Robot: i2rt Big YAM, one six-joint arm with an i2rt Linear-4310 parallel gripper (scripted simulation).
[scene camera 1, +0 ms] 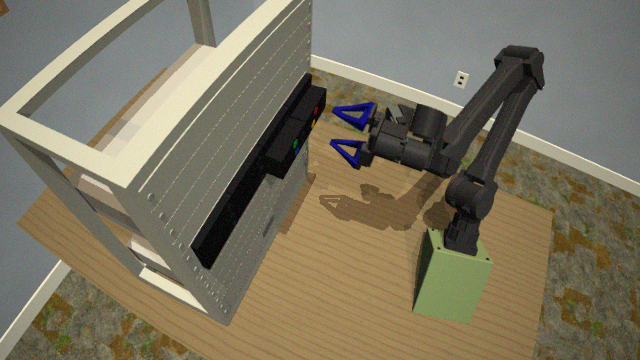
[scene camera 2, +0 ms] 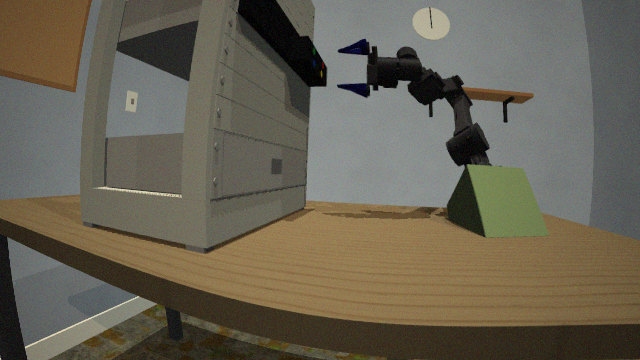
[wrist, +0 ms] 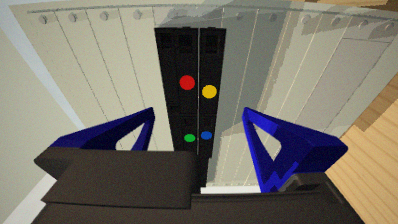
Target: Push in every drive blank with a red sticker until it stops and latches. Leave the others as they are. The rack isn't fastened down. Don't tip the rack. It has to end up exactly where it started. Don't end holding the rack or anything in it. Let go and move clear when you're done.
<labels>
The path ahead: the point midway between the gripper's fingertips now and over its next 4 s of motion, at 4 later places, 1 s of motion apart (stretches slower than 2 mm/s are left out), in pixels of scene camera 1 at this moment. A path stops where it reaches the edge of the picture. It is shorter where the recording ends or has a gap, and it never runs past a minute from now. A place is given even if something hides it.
My gripper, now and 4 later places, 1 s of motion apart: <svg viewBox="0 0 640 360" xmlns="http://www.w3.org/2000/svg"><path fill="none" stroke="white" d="M331 126L323 111L314 106L315 113L367 129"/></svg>
</labels>
